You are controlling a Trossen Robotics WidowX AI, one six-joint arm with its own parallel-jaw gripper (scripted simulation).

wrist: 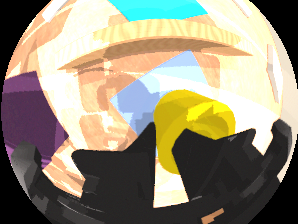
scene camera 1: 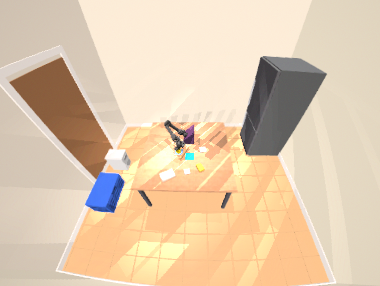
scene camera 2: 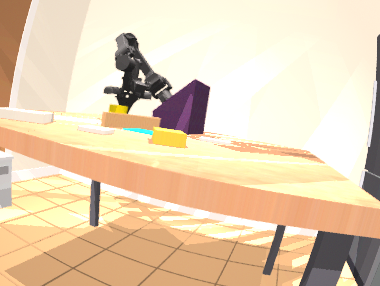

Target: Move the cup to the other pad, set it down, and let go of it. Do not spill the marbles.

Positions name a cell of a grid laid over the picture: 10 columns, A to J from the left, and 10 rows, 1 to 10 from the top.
Labels:
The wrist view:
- my gripper: F6
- yellow cup: G5
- wooden block: E2
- pale blue pad: E5
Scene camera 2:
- my gripper: D5

